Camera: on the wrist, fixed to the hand. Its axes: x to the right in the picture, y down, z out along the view.
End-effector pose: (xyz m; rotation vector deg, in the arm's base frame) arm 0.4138 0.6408 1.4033 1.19 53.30 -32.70
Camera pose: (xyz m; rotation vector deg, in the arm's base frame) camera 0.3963 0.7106 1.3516 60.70 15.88 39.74
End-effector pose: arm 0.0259 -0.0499 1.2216 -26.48 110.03 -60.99
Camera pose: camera -0.0202 0.0171 1.1865 61.31 62.32 -17.11
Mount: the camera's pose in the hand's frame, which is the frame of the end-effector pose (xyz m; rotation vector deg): -0.0005 0.0628 -0.0625 30.64 -13.67 92.14
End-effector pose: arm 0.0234 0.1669 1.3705 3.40 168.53 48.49
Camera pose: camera 0.0194 0.1870 1.4567 -126.02 -116.44 3.26
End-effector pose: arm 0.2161 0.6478 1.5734 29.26 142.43 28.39
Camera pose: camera 0.1961 0.6868 1.6504 146.29 82.24 13.09
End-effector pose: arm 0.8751 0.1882 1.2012 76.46 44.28 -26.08
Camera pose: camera 0.9037 0.2615 1.2419 108.27 -44.19 29.73
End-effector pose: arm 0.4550 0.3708 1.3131 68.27 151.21 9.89
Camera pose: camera 0.4841 0.4114 1.3863 165.94 53.54 -23.24
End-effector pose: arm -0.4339 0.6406 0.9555 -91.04 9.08 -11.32
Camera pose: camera -0.4470 0.5781 0.8941 -33.52 58.55 62.99
